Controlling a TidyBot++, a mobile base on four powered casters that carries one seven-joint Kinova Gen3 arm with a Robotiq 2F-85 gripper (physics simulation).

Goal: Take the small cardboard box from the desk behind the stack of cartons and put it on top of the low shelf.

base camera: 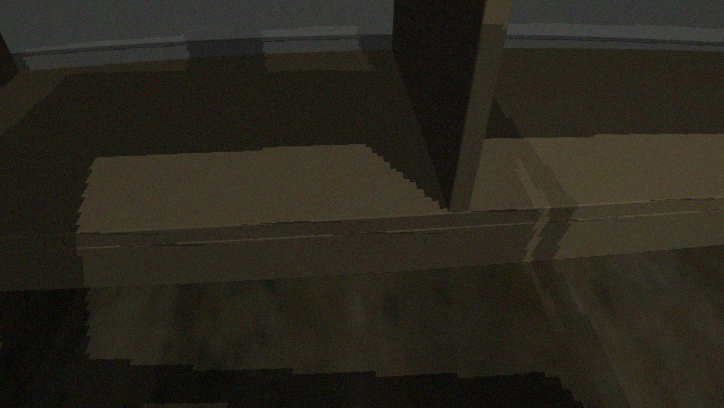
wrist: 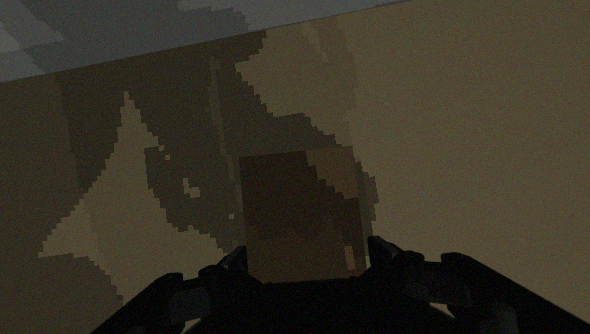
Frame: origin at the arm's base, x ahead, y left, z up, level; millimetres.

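Seen in the pictures: gripper, fingertip midpoint: (wrist: 308, 254).
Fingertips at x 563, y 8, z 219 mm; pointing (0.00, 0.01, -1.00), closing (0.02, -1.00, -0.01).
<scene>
A point is followed by its place in that frame.
In the wrist view the small cardboard box (wrist: 293, 203) {x 605, y 13, z 264 mm} stands on the tan top of the low shelf (wrist: 431, 144) {x 637, y -90, z 213 mm}, partly in shadow. My gripper (wrist: 308, 254) {x 563, y 8, z 219 mm} is open, with one dark finger on each side of the box's near end and a small gap showing at both sides. In the base camera view the shelf's top (base camera: 253, 185) {x 415, y 104, z -318 mm} and front edge run across the middle.
A tall upright panel (base camera: 478, 112) {x 383, y -87, z -215 mm} rises from the shelf top right of centre in the base view. Wooden floor (base camera: 337, 320) {x 319, y 20, z -396 mm} lies in front of the shelf. A grey wall with a skirting (base camera: 141, 47) {x 738, y 355, z -309 mm} runs behind. The scene is dim.
</scene>
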